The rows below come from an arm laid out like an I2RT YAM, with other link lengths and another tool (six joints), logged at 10 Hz.
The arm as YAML. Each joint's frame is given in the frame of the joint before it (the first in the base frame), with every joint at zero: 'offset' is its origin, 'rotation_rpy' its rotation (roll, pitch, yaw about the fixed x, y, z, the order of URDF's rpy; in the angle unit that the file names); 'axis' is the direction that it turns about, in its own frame. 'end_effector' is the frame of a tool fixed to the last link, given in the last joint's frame.
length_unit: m
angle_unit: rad
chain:
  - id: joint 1
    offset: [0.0, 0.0, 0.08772]
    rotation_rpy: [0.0, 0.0, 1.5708]
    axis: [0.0, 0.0, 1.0]
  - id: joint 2
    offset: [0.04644, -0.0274, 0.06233]
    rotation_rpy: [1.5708, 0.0, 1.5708]
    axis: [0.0, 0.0, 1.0]
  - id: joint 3
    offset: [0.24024, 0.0, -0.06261]
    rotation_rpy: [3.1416, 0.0, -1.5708]
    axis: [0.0, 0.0, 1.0]
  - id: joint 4
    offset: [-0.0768, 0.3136, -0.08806]
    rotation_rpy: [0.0, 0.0, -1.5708]
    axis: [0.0, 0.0, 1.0]
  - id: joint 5
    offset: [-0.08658, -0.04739, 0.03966]
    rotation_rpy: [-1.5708, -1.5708, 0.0]
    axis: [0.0, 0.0, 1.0]
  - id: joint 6
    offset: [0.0, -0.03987, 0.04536]
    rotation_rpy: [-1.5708, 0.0, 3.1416]
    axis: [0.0, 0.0, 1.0]
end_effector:
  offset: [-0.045, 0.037, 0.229]
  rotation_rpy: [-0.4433, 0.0, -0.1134]
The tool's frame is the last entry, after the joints.
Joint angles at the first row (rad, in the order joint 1, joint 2, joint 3, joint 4, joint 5, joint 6):
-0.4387, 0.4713, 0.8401, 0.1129, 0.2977, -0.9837
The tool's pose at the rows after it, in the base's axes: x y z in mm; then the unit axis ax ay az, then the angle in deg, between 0 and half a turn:
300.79 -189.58 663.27 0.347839 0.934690 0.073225 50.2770
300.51 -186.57 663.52 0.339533 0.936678 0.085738 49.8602
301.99 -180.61 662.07 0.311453 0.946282 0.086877 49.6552
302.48 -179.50 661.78 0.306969 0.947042 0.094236 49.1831
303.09 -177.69 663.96 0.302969 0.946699 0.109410 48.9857
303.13 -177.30 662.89 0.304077 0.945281 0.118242 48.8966
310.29 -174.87 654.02 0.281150 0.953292 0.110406 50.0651
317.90 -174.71 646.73 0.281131 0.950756 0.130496 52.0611
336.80 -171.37 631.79 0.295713 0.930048 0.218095 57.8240
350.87 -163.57 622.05 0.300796 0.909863 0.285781 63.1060
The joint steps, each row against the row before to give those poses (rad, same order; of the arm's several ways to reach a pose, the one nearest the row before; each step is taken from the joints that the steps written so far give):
0.0001, 0.0082, 0.0118, 0.0105, 0.0080, 0.0144
-0.0001, -0.0081, -0.0092, 0.0081, -0.0113, 0.0049
0.0000, -0.0150, -0.0223, 0.0181, -0.0201, -0.0141
-0.0001, -0.0012, -0.0101, 0.0168, -0.0055, 0.0035
0.0001, 0.0031, 0.0058, -0.0006, -0.0092, 0.0091
-0.0001, -0.0038, -0.0049, 0.0009, -0.0030, 0.0071
0.0001, -0.0100, -0.0246, 0.0025, -0.0159, -0.0189
-0.0006, -0.0005, 0.0091, -0.0460, -0.0163, 0.0125
0.0006, 0.0151, 0.0640, -0.1575, -0.0565, 0.0718
0.0000, 0.0235, 0.0729, -0.1376, -0.0616, 0.0583

